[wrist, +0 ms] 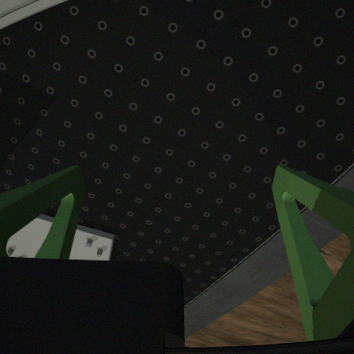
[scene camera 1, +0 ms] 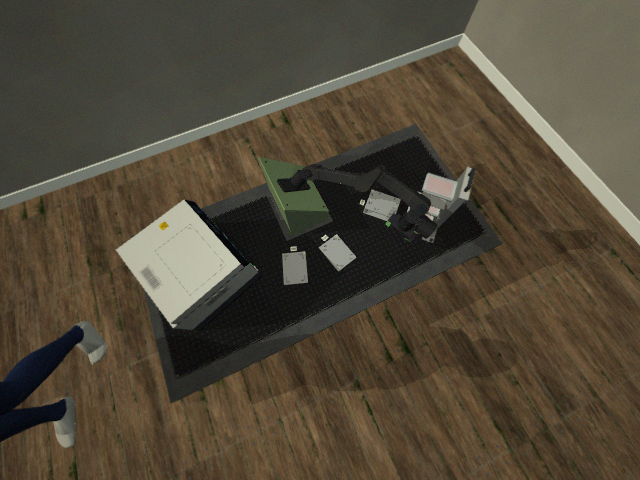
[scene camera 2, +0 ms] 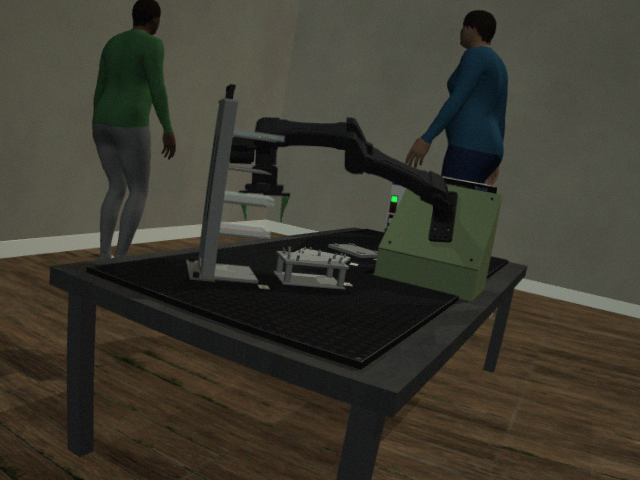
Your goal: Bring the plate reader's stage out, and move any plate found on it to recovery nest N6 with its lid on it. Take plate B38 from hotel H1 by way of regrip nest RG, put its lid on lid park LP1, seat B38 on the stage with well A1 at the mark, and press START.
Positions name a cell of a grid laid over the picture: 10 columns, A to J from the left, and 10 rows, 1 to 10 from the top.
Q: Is my gripper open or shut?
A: Open.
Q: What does my gripper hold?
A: Nothing.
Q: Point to an N6 nest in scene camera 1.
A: At E6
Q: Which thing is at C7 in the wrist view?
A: A LP1 pad.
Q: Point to a LP1 pad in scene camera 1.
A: F6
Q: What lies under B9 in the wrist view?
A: My gripper.
